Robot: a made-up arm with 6 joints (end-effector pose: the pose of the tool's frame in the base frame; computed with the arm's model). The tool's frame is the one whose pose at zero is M. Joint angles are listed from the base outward.
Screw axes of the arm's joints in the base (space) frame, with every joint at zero. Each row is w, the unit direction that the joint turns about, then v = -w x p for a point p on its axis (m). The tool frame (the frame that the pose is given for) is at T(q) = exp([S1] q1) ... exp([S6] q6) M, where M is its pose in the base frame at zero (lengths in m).
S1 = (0, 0, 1, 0, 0, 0)
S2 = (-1, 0, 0, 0, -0.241, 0.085)
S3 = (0, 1, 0, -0.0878, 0, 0.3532)
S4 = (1, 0, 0, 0, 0.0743, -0.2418)
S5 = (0, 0, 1, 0.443, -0.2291, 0)
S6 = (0, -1, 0, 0.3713, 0, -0.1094)
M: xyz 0.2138 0.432 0.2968 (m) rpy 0 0 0 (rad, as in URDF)
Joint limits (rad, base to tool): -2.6..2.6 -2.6..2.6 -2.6..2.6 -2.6..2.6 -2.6..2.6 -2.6..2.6
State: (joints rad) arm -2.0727 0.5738 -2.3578 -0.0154 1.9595 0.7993
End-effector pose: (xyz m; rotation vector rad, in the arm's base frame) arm 0.0284 -0.2684 -0.3395 -1.4367 0.7071 1.2104
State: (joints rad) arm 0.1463 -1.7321 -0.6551 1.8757 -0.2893 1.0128
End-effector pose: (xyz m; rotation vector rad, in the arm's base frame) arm 0.1659 0.3275 0.0422 -2.3641 -0.0139 1.1906
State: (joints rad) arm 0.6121 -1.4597 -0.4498 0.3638 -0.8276 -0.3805
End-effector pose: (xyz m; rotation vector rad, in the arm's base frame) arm 0.0083 0.1566 0.5439 1.7552 1.1316 -0.1043
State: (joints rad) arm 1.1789 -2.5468 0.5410 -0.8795 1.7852 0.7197
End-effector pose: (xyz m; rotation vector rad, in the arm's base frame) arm 0.3895 0.1264 0.6008 -2.3110 0.4306 -1.0454
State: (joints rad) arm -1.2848 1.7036 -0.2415 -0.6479 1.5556 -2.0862
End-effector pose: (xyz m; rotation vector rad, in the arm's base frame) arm 0.1142 -0.1663 -0.0340 0.5079 -1.7938 0.3535
